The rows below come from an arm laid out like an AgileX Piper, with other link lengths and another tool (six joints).
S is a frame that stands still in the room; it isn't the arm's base.
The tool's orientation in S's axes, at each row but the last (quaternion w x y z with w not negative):
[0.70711, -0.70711, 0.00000, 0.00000]
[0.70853, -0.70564, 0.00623, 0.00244]
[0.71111, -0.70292, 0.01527, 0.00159]
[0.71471, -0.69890, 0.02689, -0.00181]
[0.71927, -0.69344, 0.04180, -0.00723]
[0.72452, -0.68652, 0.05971, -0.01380]
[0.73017, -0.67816, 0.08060, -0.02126]
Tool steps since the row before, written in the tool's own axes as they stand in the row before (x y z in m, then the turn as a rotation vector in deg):
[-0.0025, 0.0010, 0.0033, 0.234, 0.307, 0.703]
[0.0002, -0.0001, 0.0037, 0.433, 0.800, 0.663]
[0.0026, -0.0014, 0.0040, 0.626, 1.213, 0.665]
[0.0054, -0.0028, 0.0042, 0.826, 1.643, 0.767]
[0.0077, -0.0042, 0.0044, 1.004, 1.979, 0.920]
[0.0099, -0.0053, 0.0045, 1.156, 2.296, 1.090]
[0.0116, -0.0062, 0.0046, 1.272, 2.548, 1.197]
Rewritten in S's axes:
[-0.0025, 0.0033, -0.0010, 0.234, 0.703, -0.307]
[0.0002, 0.0037, 0.0001, 0.427, 0.664, -0.803]
[0.0027, 0.0039, 0.0014, 0.610, 0.667, -1.220]
[0.0057, 0.0039, 0.0027, 0.799, 0.771, -1.655]
[0.0082, 0.0037, 0.0040, 0.971, 0.924, -1.994]
[0.0106, 0.0032, 0.0048, 1.120, 1.096, -2.311]
[0.0126, 0.0024, 0.0054, 1.230, 1.205, -2.565]

